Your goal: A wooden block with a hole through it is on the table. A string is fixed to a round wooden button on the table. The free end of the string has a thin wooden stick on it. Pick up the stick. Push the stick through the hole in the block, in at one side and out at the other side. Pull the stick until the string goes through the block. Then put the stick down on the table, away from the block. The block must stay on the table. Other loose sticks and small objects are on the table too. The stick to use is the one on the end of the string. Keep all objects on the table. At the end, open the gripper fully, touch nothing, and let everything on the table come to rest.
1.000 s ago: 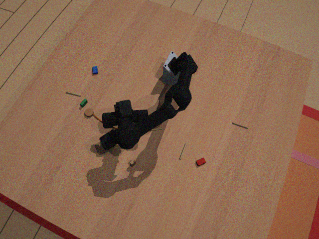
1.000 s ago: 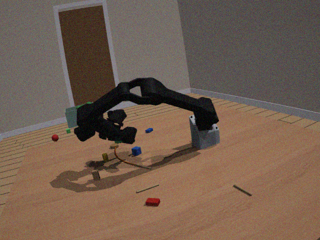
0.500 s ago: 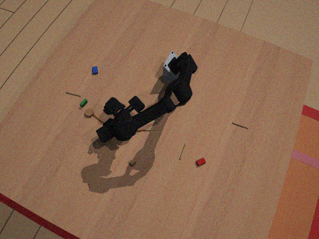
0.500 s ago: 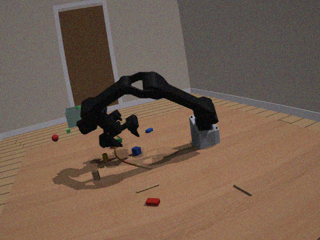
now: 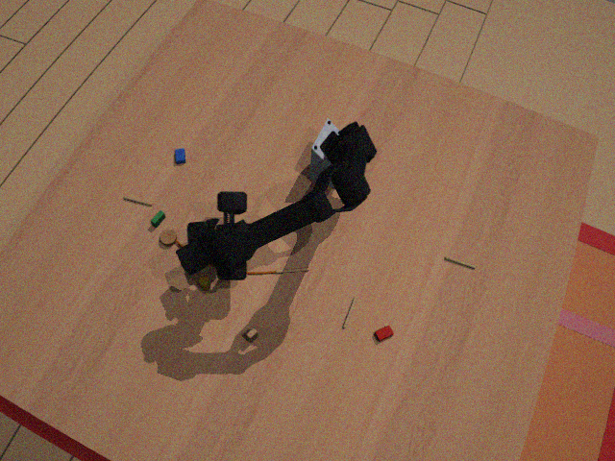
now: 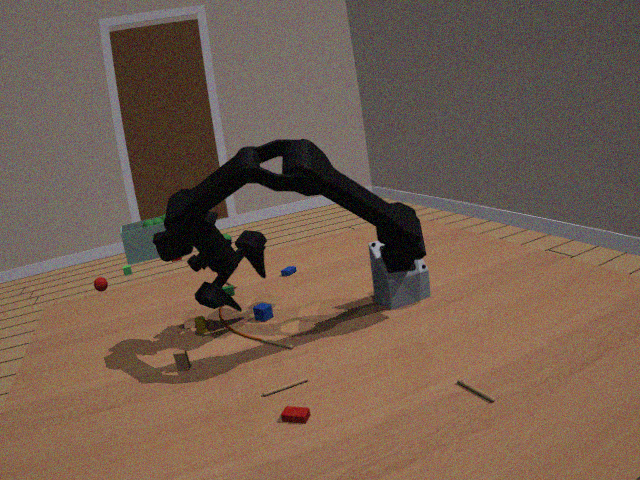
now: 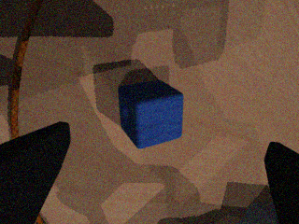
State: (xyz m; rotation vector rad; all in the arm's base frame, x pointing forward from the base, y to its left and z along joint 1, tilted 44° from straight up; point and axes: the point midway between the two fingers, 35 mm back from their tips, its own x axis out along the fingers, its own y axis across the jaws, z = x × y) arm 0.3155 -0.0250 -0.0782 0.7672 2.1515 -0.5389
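Now: gripper tip 1 cm past the thin wooden stick, 13 cm to the right of it and 6 cm above it. Also, from my gripper tip: yellow cylinder (12 cm ahead, 5 cm below); green block (4 cm ahead, 20 cm to the right, 5 cm below); round wooden button (7 cm ahead, 15 cm to the right, 6 cm below).
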